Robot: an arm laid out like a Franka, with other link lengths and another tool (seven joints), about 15 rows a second.
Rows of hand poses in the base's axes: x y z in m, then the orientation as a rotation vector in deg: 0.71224, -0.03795, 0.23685, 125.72, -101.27, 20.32; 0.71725, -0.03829, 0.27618, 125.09, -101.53, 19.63; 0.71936, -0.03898, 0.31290, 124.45, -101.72, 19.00; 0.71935, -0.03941, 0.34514, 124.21, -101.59, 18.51; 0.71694, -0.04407, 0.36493, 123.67, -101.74, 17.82; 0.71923, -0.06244, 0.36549, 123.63, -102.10, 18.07; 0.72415, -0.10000, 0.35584, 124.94, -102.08, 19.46; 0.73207, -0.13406, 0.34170, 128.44, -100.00, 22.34; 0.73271, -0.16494, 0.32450, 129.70, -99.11, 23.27; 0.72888, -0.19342, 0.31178, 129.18, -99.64, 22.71; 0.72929, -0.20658, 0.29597, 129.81, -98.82, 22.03; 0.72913, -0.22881, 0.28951, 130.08, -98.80, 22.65; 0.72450, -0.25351, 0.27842, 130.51, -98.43, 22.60; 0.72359, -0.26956, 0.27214, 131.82, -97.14, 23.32; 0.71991, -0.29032, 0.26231, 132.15, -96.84, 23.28; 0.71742, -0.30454, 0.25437, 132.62, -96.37, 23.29; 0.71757, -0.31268, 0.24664, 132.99, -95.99, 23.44; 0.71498, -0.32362, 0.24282, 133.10, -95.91, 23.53; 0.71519, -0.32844, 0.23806, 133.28, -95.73, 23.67; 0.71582, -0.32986, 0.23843, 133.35, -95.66, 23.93; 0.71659, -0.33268, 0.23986, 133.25, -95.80, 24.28
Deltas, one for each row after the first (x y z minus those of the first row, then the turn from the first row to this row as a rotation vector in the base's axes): 0.00501, -0.00034, 0.03933, -0.03, 0.51, -0.53; 0.00712, -0.00103, 0.07605, -0.12, 1.03, -1.02; 0.00711, -0.00146, 0.10829, -0.17, 1.46, -1.14; 0.00470, -0.00612, 0.12808, -0.19, 1.99, -1.58; 0.00699, -0.02449, 0.12864, -0.11, 1.69, -1.73; 0.01191, -0.06205, 0.11899, 0.22, 0.42, -0.88; 0.01983, -0.09611, 0.10485, 0.42, -1.59, 2.22; 0.02047, -0.12699, 0.08765, 0.48, -2.20, 3.37; 0.01664, -0.15547, 0.07493, 0.60, -1.92, 2.80; 0.01705, -0.16863, 0.05912, 0.82, -1.37, 3.42; 0.01689, -0.19086, 0.05266, 0.78, -1.83, 3.64; 0.01226, -0.21556, 0.04157, 0.89, -1.79, 4.02; 0.01135, -0.23161, 0.03529, 0.87, -2.13, 5.36; 0.00767, -0.25237, 0.02546, 0.96, -2.10, 5.66; 0.00518, -0.26659, 0.01752, 1.03, -2.07, 6.12; 0.00533, -0.27473, 0.00979, 1.04, -2.13, 6.50; 0.00274, -0.28567, 0.00597, 1.05, -2.19, 6.60; 0.00295, -0.29049, 0.00121, 1.04, -2.27, 6.79; 0.00358, -0.29191, 0.00158, 0.96, -2.42, 6.89; 0.00435, -0.29473, 0.00301, 0.85, -2.66, 6.81
